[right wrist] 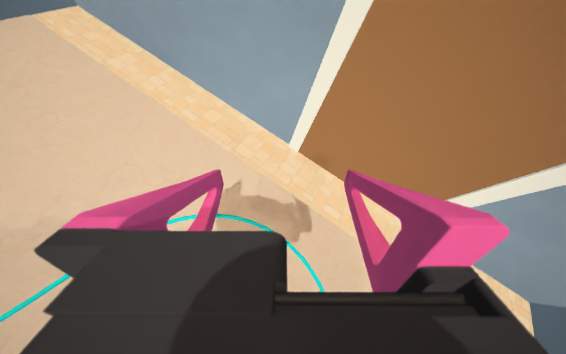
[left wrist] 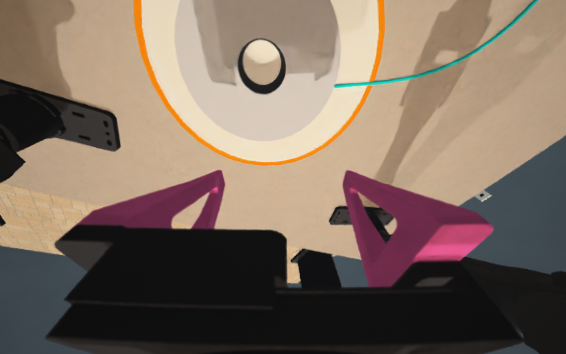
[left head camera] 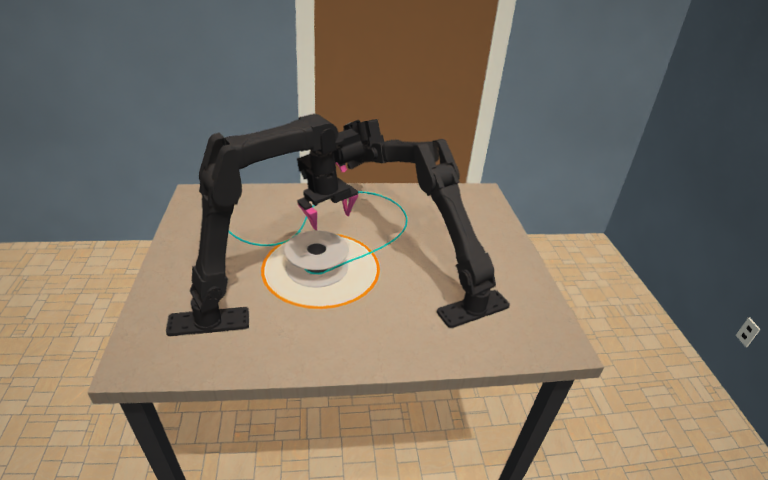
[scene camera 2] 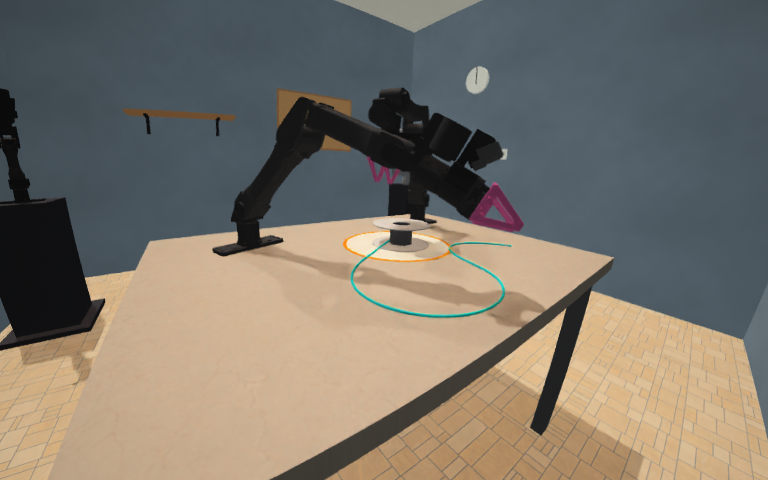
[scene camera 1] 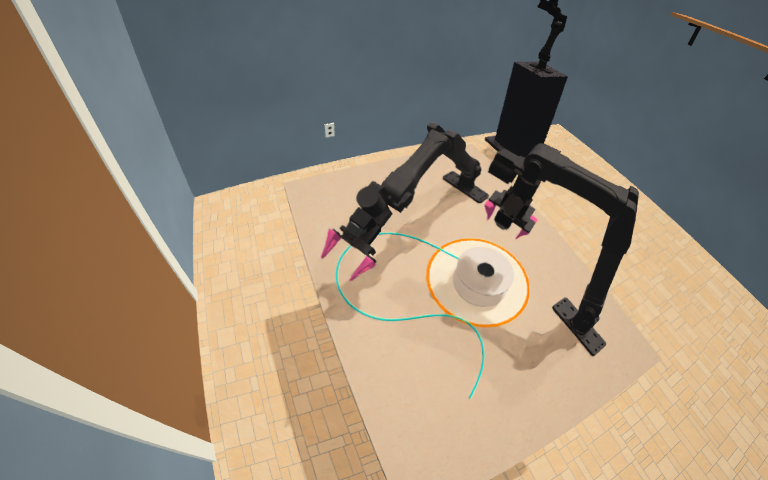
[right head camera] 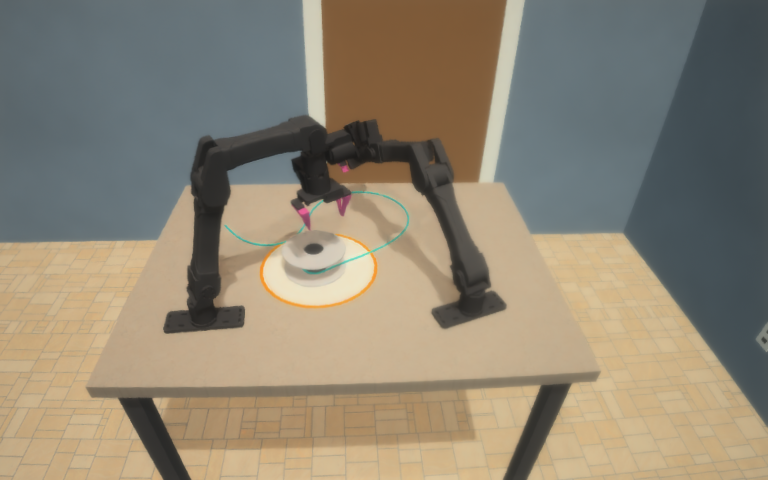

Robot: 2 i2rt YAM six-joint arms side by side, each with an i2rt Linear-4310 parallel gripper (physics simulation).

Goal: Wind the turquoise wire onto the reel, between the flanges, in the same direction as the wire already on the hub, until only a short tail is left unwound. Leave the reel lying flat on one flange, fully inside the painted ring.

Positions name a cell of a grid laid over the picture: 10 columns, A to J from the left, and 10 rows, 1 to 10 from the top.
I see my left gripper (left head camera: E5), my right gripper (scene camera 2: G5) and a reel (left head camera: E6).
The reel is seen too in the left wrist view (left wrist: D2), in scene camera 2 (scene camera 2: F6), in scene camera 1 (scene camera 1: G6) and in the right head camera view (right head camera: E6). My left gripper also shows in the left wrist view (left wrist: F6), in scene camera 1 (scene camera 1: G5) and in the right head camera view (right head camera: E5). My right gripper also shows in the right wrist view (right wrist: F5) and in scene camera 1 (scene camera 1: E6). The right wrist view does not show the reel: it is out of frame.
